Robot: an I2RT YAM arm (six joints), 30 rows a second.
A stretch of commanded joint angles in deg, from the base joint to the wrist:
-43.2 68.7 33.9 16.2 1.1 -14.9
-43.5 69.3 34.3 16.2 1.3 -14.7
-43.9 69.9 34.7 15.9 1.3 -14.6
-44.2 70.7 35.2 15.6 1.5 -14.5
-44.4 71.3 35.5 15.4 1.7 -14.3
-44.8 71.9 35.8 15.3 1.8 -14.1
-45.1 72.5 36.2 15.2 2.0 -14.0
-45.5 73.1 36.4 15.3 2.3 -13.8
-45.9 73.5 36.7 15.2 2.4 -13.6
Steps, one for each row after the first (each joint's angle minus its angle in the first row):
-0.3 0.6 0.4 0.0 0.2 0.2
-0.7 1.2 0.8 -0.3 0.2 0.3
-1.0 2.0 1.3 -0.6 0.4 0.4
-1.2 2.6 1.6 -0.8 0.6 0.6
-1.6 3.2 1.9 -0.9 0.7 0.8
-1.9 3.8 2.3 -1.0 0.9 0.9
-2.3 4.4 2.5 -0.9 1.2 1.1
-2.7 4.8 2.8 -1.0 1.3 1.3

